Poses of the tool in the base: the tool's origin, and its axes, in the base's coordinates. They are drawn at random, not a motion.
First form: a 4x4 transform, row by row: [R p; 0 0 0 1], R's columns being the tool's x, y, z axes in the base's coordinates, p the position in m. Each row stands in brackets.
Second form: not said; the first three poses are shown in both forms.
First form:
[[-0.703 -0.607 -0.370 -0.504], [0.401 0.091 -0.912 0.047], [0.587 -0.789 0.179 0.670], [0 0 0 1]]
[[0.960 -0.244 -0.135 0.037], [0.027 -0.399 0.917 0.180], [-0.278 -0.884 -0.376 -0.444], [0 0 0 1]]
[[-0.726 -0.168 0.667 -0.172], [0.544 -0.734 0.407 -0.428], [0.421 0.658 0.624 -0.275], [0 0 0 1]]
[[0.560 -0.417 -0.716 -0.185], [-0.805 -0.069 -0.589 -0.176], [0.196 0.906 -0.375 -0.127], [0 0 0 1]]
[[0.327 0.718 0.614 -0.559], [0.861 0.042 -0.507 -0.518], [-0.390 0.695 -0.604 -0.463], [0 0 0 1]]
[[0.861 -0.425 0.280 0.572], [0.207 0.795 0.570 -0.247], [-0.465 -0.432 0.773 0.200], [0 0 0 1]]
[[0.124 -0.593 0.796 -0.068], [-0.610 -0.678 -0.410 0.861], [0.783 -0.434 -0.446 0.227], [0 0 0 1]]
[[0.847 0.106 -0.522 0.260], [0.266 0.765 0.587 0.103], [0.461 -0.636 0.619 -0.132], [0 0 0 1]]
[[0.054 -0.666 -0.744 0.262], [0.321 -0.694 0.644 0.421], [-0.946 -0.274 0.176 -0.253], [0 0 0 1]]
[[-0.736 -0.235 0.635 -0.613], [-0.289 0.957 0.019 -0.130], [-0.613 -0.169 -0.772 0.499], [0 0 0 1]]
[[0.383 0.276 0.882 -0.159], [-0.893 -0.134 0.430 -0.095], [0.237 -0.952 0.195 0.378], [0 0 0 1]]
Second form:
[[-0.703 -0.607 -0.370 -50.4], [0.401 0.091 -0.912 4.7], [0.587 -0.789 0.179 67.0], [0 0 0 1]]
[[0.960 -0.244 -0.135 3.7], [0.027 -0.399 0.917 18.0], [-0.278 -0.884 -0.376 -44.4], [0 0 0 1]]
[[-0.726 -0.168 0.667 -17.2], [0.544 -0.734 0.407 -42.8], [0.421 0.658 0.624 -27.5], [0 0 0 1]]
[[0.560 -0.417 -0.716 -18.5], [-0.805 -0.069 -0.589 -17.6], [0.196 0.906 -0.375 -12.7], [0 0 0 1]]
[[0.327 0.718 0.614 -55.9], [0.861 0.042 -0.507 -51.8], [-0.390 0.695 -0.604 -46.3], [0 0 0 1]]
[[0.861 -0.425 0.280 57.2], [0.207 0.795 0.570 -24.7], [-0.465 -0.432 0.773 20.0], [0 0 0 1]]
[[0.124 -0.593 0.796 -6.8], [-0.610 -0.678 -0.410 86.1], [0.783 -0.434 -0.446 22.7], [0 0 0 1]]
[[0.847 0.106 -0.522 26.0], [0.266 0.765 0.587 10.3], [0.461 -0.636 0.619 -13.2], [0 0 0 1]]
[[0.054 -0.666 -0.744 26.2], [0.321 -0.694 0.644 42.1], [-0.946 -0.274 0.176 -25.3], [0 0 0 1]]
[[-0.736 -0.235 0.635 -61.3], [-0.289 0.957 0.019 -13.0], [-0.613 -0.169 -0.772 49.9], [0 0 0 1]]
[[0.383 0.276 0.882 -15.9], [-0.893 -0.134 0.430 -9.5], [0.237 -0.952 0.195 37.8], [0 0 0 1]]

